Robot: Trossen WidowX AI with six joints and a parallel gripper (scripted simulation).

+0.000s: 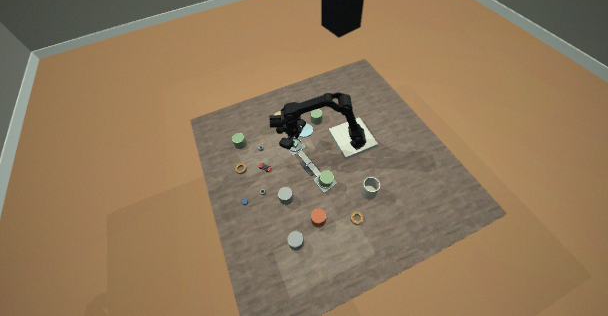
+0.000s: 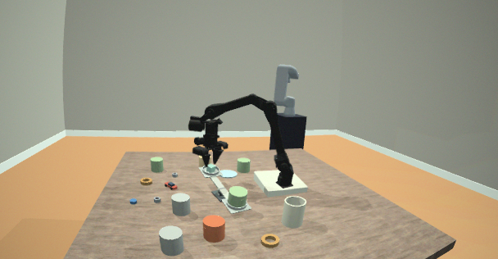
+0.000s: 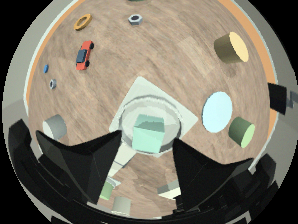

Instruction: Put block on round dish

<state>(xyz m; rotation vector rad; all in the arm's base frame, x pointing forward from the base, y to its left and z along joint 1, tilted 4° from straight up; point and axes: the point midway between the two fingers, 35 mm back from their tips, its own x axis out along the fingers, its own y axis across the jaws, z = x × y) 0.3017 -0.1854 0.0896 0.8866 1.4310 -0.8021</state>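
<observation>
Now: the mint block 20 mm below my gripper tip. The rest, counted from my gripper tip: round light-blue dish 130 mm behind, 100 mm to the right, 100 mm below; small balance 120 mm to the left, 60 mm below, 10 mm behind; red toy car 190 mm ahead, 90 mm below, 20 mm to the right.
</observation>
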